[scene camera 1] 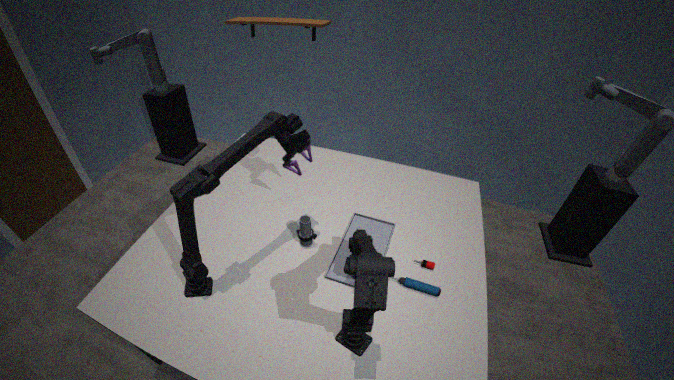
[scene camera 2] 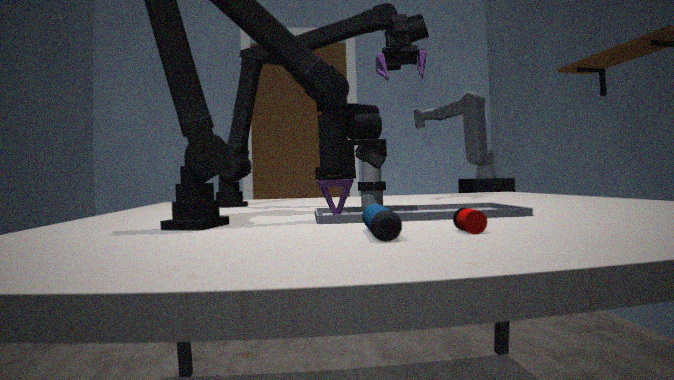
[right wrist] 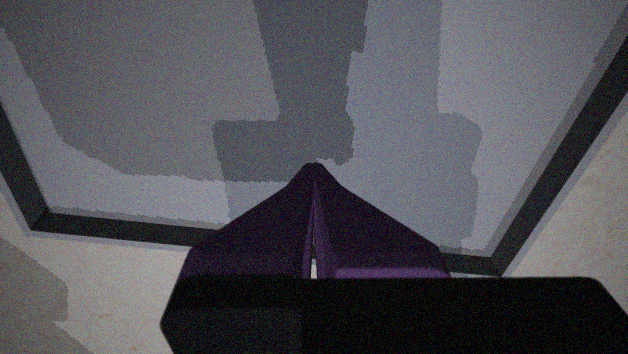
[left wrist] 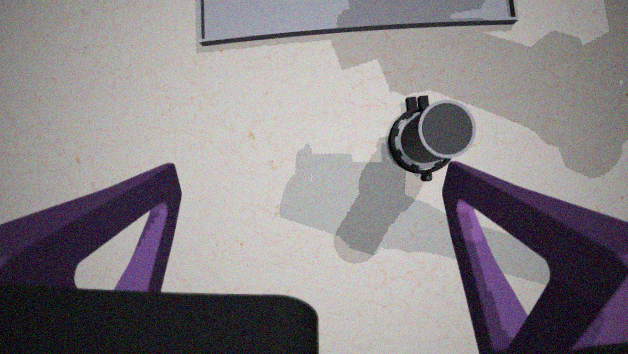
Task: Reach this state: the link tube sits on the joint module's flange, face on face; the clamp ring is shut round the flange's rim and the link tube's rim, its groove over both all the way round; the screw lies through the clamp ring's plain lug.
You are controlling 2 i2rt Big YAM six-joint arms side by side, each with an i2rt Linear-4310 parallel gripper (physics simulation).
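Seen in the pictures: left gripper, fingertip midpoint: (scene camera 1: 306, 168) (scene camera 2: 405, 78) (left wrist: 311, 177); right gripper, fingertip midpoint: (scene camera 1: 354, 278) (right wrist: 313, 176); left arm's base, link origin: (scene camera 1: 199, 287) (scene camera 2: 229, 206); right arm's base, link origin: (scene camera 1: 353, 339) (scene camera 2: 196, 226).
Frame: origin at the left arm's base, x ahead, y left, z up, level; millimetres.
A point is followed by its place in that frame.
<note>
The grey link tube (scene camera 1: 305, 223) @[z 157, x 172, y -498 mm] (scene camera 2: 371, 175) @[z 88, x 179, y -519 mm] (left wrist: 446, 129) @[z 160, x 196, y -499 mm] stands upright on the joint module (scene camera 1: 306, 243) @[z 27, x 166, y -497 mm] (scene camera 2: 372, 200) @[z 23, x 178, y -522 mm]. The black clamp ring (scene camera 2: 372, 186) @[z 60, x 165, y -539 mm] (left wrist: 393, 150) @[z 71, x 230, y -509 mm] is round their joint, with its two lugs side by side and a narrow gap between them; how its groove sits cannot be told. My left gripper (scene camera 1: 306, 167) @[z 353, x 305, y -523 mm] (scene camera 2: 405, 78) @[z 353, x 305, y -523 mm] (left wrist: 311, 177) @[z 353, x 305, y -523 mm] is open and empty, high above the table. My right gripper (scene camera 2: 337, 212) @[z 8, x -45, y -679 mm] (right wrist: 313, 176) @[z 8, x -45, y -679 mm] is shut, its fingertips low at the tray's near end; nothing shows between them. The screw does not show; the fingers may hide it.
The grey tray (scene camera 1: 340, 245) @[z 14, x 139, y -653 mm] (scene camera 2: 425, 216) @[z 8, x 41, y -845 mm] (left wrist: 350, 31) @[z 2, x 171, y -666 mm] (right wrist: 561, 150) @[z 6, x -73, y -770 mm] lies beside the joint module. A blue-handled tool (scene camera 1: 422, 286) @[z 39, x -164, y -943 mm] (scene camera 2: 374, 215) @[z 34, x -207, y -997 mm] and a short red-handled tool (scene camera 1: 429, 265) @[z 29, x -63, y -1022 mm] (scene camera 2: 471, 221) @[z 18, x -71, y -1045 mm] lie on the table, to the right of the tray in scene camera 1.
</note>
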